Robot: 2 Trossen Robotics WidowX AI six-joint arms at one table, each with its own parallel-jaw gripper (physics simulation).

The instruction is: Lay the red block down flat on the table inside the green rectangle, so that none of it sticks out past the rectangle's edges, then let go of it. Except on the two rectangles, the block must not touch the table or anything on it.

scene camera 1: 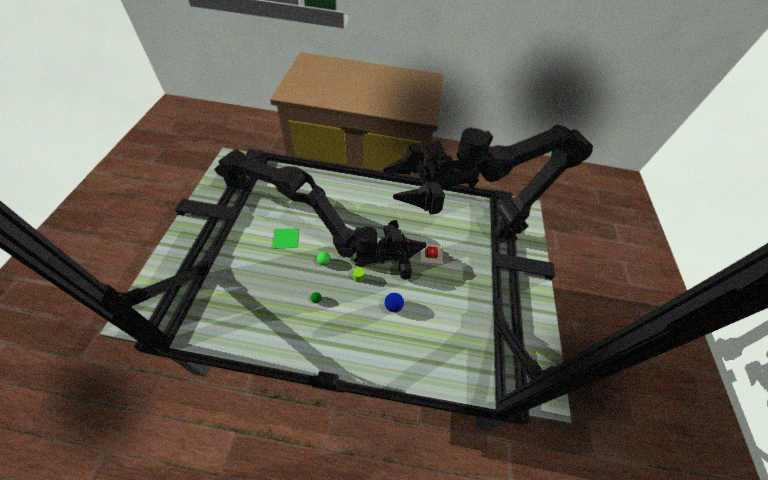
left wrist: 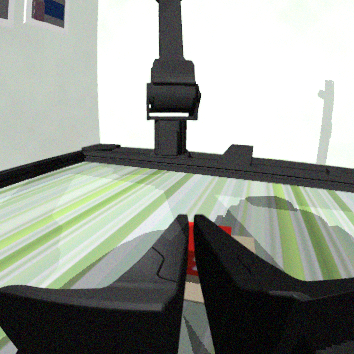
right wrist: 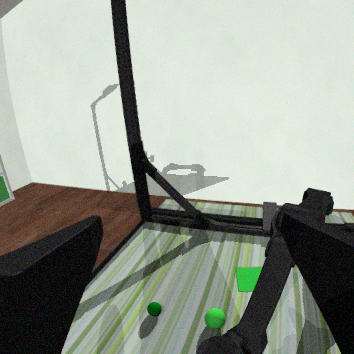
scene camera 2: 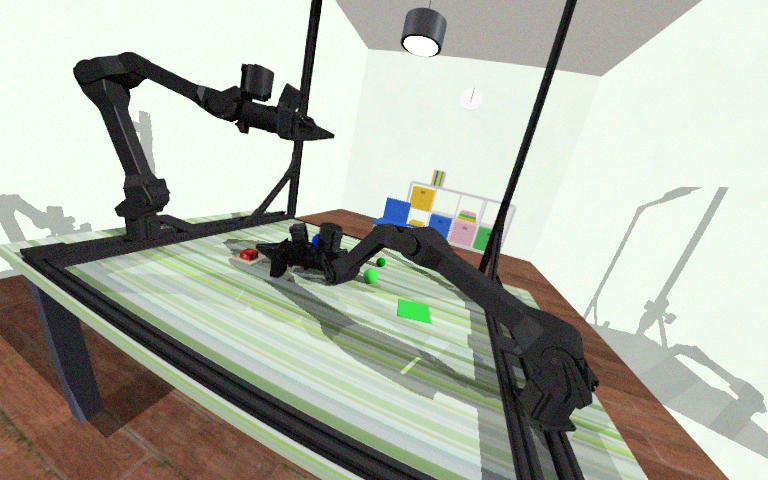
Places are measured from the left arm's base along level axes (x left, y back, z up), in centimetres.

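Pixels of known places: left gripper, fingertip midpoint: (scene camera 1: pixel 426 244) (left wrist: pixel 189 222) (scene camera 2: pixel 256 246); right gripper, fingertip midpoint: (scene camera 1: pixel 388 183) (right wrist: pixel 194 224) (scene camera 2: pixel 331 136); left arm's base, origin of the base link: (scene camera 1: pixel 236 182) (scene camera 2: pixel 542 409); right arm's base, origin of the base link: (scene camera 1: pixel 504 233) (left wrist: pixel 169 153) (scene camera 2: pixel 143 236).
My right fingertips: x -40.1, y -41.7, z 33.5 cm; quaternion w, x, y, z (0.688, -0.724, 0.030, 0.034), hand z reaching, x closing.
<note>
For each thing: its top centre in the pictures, then the offset to it from my right fingertips. "spot": a spot on its surface instead.
- red block, middle of its top: (left wrist: pixel 204 236) (scene camera 2: pixel 249 251) (scene camera 1: pixel 432 250) dz -33.5, dx +0.8, dy -17.7 cm
- beige rectangle, surface spot: (left wrist: pixel 245 243) (scene camera 1: pixel 439 262) spot: dz -35.3, dx -2.6, dy -19.3 cm
- green rectangle, surface spot: (scene camera 2: pixel 414 311) (right wrist: pixel 253 277) (scene camera 1: pixel 285 236) spot: dz -35.3, dx +15.3, dy +26.9 cm
- light green ball, middle of its top: (right wrist: pixel 214 312) (scene camera 2: pixel 372 269) (scene camera 1: pixel 323 255) dz -31.4, dx +3.9, dy +16.2 cm
- yellow-green cylinder, middle of its top: (scene camera 1: pixel 358 271) dz -32.1, dx -3.3, dy +6.8 cm
- dark green ball, middle of its top: (right wrist: pixel 152 304) (scene camera 1: pixel 315 295) (scene camera 2: pixel 381 258) dz -32.5, dx -8.3, dy +19.9 cm
- blue ball, middle of its top: (scene camera 1: pixel 395 298) (scene camera 2: pixel 321 233) dz -30.0, dx -14.5, dy -1.2 cm
The red block (scene camera 1: pixel 432 251) (scene camera 2: pixel 248 254) (left wrist: pixel 191 245) sits on the beige rectangle (scene camera 1: pixel 438 260) (scene camera 2: pixel 246 262) (left wrist: pixel 245 243). The green rectangle (scene camera 1: pixel 286 238) (scene camera 2: pixel 414 311) (right wrist: pixel 247 279) lies flat, bare, at the left in scene camera 1. My left gripper (scene camera 1: pixel 423 245) (scene camera 2: pixel 258 247) (left wrist: pixel 189 222) is shut with a thin gap between its fingertips and holds nothing. Its tips are close beside the block, which shows beyond them in the left wrist view, partly hidden by the fingers. My right gripper (scene camera 1: pixel 390 182) (scene camera 2: pixel 333 135) (right wrist: pixel 194 224) is open and empty, high above the table.
A light green ball (scene camera 1: pixel 323 258) (scene camera 2: pixel 370 275) (right wrist: pixel 215 318), a yellow-green cylinder (scene camera 1: pixel 358 274), a dark green ball (scene camera 1: pixel 316 297) (scene camera 2: pixel 381 262) (right wrist: pixel 154 309) and a blue ball (scene camera 1: pixel 394 302) (scene camera 2: pixel 315 240) stand on the table. The left arm reaches over the table between the two rectangles.
</note>
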